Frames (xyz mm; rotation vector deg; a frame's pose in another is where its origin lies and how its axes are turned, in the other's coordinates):
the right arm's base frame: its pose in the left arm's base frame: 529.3 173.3 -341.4 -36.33 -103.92 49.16
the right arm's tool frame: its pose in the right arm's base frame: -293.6 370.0 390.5 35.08 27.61 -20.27
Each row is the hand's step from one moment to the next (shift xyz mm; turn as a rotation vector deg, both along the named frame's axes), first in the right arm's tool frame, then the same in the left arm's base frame.
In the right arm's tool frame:
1: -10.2 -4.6 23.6 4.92 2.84 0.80
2: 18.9 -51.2 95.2 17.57 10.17 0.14
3: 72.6 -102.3 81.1 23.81 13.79 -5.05
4: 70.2 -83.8 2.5 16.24 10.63 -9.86
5: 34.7 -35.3 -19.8 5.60 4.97 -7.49
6: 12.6 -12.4 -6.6 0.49 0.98 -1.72
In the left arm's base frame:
1: -18.2 -17.7 6.1 -1.40 4.88 2.67
2: -44.8 -54.1 84.3 -2.81 18.36 8.21
3: 4.6 -48.9 141.1 0.43 26.63 8.57
4: 57.3 -11.8 92.4 4.79 21.13 2.15
5: 41.9 5.3 32.6 4.22 9.53 -1.86
6: 14.5 2.0 11.9 0.92 1.56 -0.94

